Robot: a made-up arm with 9 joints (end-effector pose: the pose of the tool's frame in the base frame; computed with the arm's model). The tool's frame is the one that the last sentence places.
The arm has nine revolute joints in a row. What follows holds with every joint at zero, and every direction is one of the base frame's.
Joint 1 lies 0.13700 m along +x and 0.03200 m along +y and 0.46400 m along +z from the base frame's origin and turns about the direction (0.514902, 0.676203, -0.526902), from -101.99 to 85.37 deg.
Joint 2 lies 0.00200 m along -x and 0.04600 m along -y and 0.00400 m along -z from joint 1 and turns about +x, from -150.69 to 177.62 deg.
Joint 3 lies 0.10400 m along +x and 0.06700 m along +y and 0.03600 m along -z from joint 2 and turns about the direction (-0.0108, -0.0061, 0.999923), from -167.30 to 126.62 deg.
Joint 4 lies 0.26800 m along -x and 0.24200 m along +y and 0.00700 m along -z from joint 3 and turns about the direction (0.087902, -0.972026, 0.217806), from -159.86 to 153.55 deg.
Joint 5 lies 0.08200 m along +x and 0.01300 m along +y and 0.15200 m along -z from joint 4 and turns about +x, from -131.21 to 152.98 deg.
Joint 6 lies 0.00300 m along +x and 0.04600 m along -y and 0.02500 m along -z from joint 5 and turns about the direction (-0.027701, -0.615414, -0.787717), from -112.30 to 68.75 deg.
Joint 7 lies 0.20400 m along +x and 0.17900 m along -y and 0.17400 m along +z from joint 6 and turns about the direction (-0.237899, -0.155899, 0.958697), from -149.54 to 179.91 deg.
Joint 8 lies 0.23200 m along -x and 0.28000 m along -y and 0.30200 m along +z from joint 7 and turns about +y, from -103.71 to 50.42 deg.
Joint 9 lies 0.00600 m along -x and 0.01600 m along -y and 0.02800 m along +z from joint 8 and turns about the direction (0.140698, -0.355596, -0.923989), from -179.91 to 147.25 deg.
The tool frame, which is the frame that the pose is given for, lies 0.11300 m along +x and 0.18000 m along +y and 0.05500 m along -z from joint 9; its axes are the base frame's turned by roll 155.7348, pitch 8.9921 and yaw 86.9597 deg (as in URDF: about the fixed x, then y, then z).
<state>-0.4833 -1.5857 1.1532 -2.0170 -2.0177 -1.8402 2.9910 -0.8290 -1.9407</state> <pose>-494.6 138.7 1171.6 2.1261 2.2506 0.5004</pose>
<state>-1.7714 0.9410 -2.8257 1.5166 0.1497 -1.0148 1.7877 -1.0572 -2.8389</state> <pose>97.6 70.2 1576.5 -2.0175 0.2507 -1.8928</pose>
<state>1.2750 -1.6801 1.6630 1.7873 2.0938 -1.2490 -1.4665 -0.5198 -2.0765</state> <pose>238.3 339.5 353.4 1.3188 0.4621 -2.3265</pose>
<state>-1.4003 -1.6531 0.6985 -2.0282 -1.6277 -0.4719 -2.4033 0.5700 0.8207</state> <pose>198.8 -679.5 481.5 -1.3614 -1.6965 -0.0034</pose>
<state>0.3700 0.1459 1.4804 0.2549 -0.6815 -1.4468 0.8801 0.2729 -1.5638</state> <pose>220.8 576.9 781.6 2.7117 -0.2463 1.2458</pose>
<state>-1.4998 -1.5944 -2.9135 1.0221 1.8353 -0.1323 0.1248 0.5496 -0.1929</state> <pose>10.1 -255.3 634.8 -0.8512 -0.3510 0.6484</pose>
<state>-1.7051 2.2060 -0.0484 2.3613 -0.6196 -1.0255 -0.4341 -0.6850 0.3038</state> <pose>-64.0 -819.3 667.4 1.4337 -0.0660 2.7706</pose>
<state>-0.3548 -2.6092 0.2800 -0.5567 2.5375 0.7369 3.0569 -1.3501 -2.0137</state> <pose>-302.5 -329.2 1089.2 -2.6277 0.1188 -0.9293</pose>
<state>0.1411 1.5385 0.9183 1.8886 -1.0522 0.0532 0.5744 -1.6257 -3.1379</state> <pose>-393.0 65.0 -207.0 1.7456 0.9866 -1.3001</pose>
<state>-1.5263 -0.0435 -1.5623 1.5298 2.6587 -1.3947 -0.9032 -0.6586 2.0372</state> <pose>-199.7 590.4 1167.4 -0.8160 -2.0062 -1.8097</pose>
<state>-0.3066 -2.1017 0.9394 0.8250 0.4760 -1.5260 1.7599 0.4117 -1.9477</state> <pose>110.7 -80.4 -529.7 1.4786 1.1026 -0.7495</pose>
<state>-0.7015 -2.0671 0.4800 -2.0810 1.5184 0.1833 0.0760 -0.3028 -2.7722</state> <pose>-559.1 266.9 -146.4 1.5722 1.7124 -1.4847</pose>
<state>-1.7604 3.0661 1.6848 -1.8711 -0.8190 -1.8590 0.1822 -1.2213 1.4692</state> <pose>-714.4 443.6 -185.8 -0.7692 2.7740 0.4293</pose>
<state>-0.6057 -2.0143 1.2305 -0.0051 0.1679 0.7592 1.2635 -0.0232 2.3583</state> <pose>222.0 735.5 559.1 0.4607 1.3059 0.3714</pose>
